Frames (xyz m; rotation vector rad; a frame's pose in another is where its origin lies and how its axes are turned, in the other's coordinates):
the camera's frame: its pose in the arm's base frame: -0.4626 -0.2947 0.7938 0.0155 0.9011 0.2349
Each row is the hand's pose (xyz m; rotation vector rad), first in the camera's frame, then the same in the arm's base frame.
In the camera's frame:
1: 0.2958 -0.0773 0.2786 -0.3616 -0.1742 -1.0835
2: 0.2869 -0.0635 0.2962 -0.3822 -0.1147 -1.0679
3: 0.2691 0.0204 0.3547 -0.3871 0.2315 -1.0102
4: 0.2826 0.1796 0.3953 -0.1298 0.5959 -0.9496
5: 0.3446 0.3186 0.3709 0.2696 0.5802 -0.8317
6: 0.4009 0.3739 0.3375 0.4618 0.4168 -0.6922
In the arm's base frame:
1: -0.0541 -0.2845 0.7294 -0.7592 0.5803 -0.6103
2: -0.0485 -0.2714 0.7488 -0.7813 0.6366 -0.5892
3: -0.0300 -0.1885 0.8084 -0.8221 0.9781 -0.5461
4: -0.0215 -0.0271 0.8410 -0.6190 1.3805 -0.6222
5: -0.0307 0.1192 0.7933 -0.1837 1.4296 -0.6926
6: -0.0340 0.1820 0.7351 0.0829 1.3027 -0.6393

